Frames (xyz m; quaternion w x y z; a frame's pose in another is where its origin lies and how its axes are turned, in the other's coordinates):
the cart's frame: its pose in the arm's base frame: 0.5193 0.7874 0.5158 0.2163 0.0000 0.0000 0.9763
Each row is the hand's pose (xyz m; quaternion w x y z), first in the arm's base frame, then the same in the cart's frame.
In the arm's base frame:
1: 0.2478 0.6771 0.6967 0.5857 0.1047 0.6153 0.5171
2: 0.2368 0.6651 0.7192 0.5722 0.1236 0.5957 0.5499
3: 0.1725 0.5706 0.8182 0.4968 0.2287 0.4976 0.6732
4: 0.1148 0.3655 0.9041 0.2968 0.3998 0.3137 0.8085
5: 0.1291 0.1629 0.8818 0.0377 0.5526 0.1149 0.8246
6: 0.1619 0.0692 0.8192 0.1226 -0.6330 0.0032 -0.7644
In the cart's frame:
1: 0.1995 0.2147 0.1809 0.6316 0.6234 0.0309 -0.4600
2: 0.2044 0.2302 0.2034 0.6607 0.6084 0.0082 -0.4397
3: 0.2228 0.3430 0.3024 0.7648 0.5353 -0.1157 -0.3394
4: 0.1885 0.5533 0.3883 0.8536 0.3928 -0.3225 -0.1149
5: 0.0899 0.7309 0.3660 0.8133 0.2317 -0.5147 0.1416
6: 0.0206 0.8019 0.3034 0.7198 0.1338 -0.6187 0.2850

